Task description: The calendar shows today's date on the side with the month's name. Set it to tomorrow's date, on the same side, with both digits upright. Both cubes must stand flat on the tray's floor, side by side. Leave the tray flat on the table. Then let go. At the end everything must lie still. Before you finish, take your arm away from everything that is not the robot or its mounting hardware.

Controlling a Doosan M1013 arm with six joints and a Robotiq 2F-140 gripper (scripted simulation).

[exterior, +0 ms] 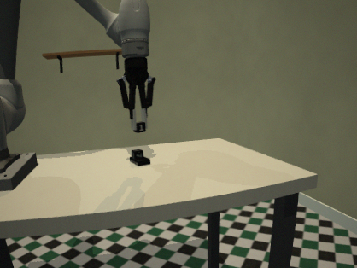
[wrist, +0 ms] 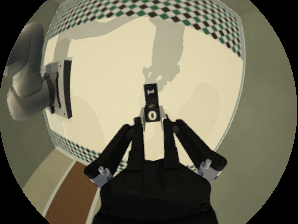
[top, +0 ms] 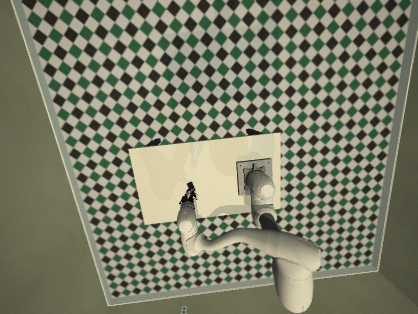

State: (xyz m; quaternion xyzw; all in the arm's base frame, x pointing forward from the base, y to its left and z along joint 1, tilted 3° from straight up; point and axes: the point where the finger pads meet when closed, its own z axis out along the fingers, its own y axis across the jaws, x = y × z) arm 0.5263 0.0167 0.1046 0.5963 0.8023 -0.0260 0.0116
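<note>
Now: the calendar tray 14 cm below my hand, 2 cm to the left of it and 1 cm behind it. From my hand the other things lie so: black calendar cube (3 cm below).
</note>
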